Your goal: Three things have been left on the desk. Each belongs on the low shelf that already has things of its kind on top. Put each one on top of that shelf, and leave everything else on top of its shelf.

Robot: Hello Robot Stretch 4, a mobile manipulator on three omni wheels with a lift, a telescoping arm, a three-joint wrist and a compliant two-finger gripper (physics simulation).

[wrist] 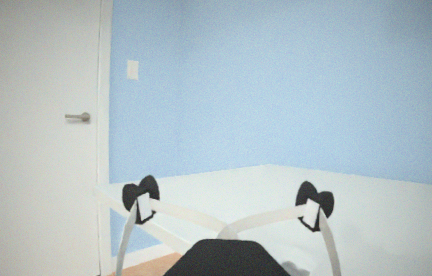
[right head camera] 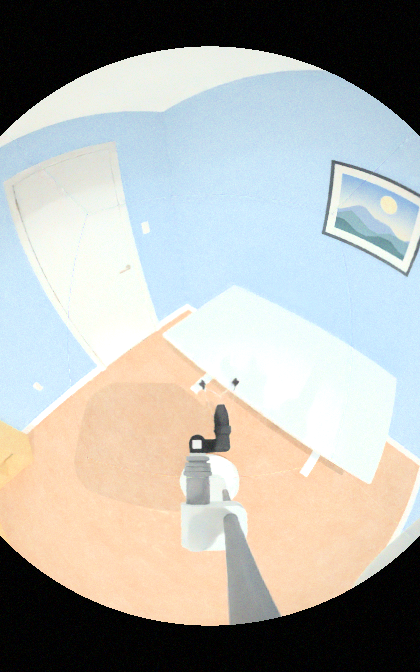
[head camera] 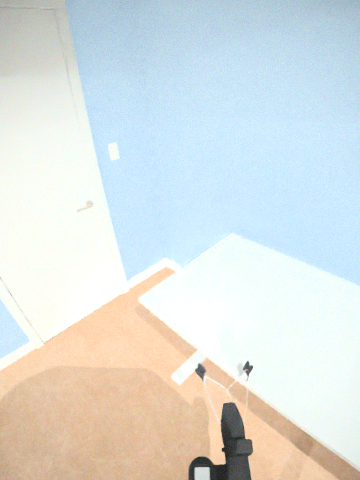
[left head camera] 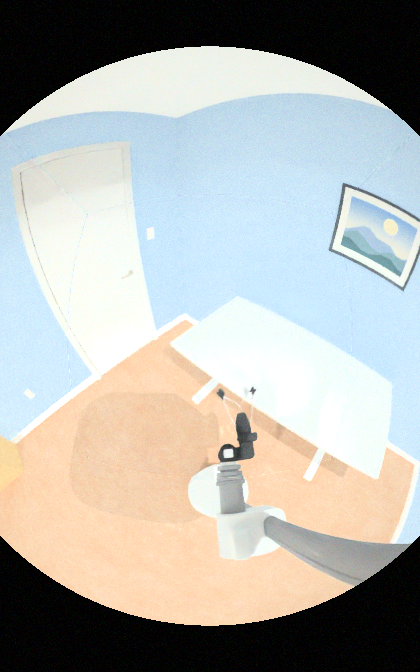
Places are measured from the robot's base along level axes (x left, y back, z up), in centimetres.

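Pixels of known places: gripper, fingertip midpoint: [wrist: 227, 194] [head camera: 223, 362].
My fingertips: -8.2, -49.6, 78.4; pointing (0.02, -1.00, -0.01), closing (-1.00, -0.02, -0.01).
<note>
Behind a point stands the place of what it marks, as x, y, z.
The white desk [head camera: 300, 310] @[-46.1, -76.1, 69.2] [left head camera: 330, 350] [right head camera: 310, 330] [wrist: 370, 210] @[-36.3, -74.7, 69.2] stands against the blue wall, and none of the three things shows on it. My gripper [head camera: 224, 370] @[-8.2, -49.6, 78.4] [left head camera: 237, 392] [right head camera: 219, 383] [wrist: 227, 194] @[-8.2, -49.6, 78.4] is open and empty, its two black fingertips wide apart. In the head views it appears across the desk's front edge, towards the left part of the desk. No low shelf with things on top can be made out. A light wooden piece of furniture [left head camera: 7, 462] [right head camera: 12, 452] is cut off at the left edge; its top and kind cannot be told.
A white door [head camera: 45, 175] @[85.0, -142.0, 117.0] [left head camera: 85, 260] [right head camera: 75, 260] [wrist: 45, 175] @[83.6, -143.5, 59.7] is in the wall left of the desk. A framed picture [left head camera: 375, 237] [right head camera: 372, 215] hangs above the desk's right part. Pale desk feet reach out onto the orange floor [head camera: 90, 350] @[78.6, -103.5, -2.7] [left head camera: 125, 560] [right head camera: 125, 545].
</note>
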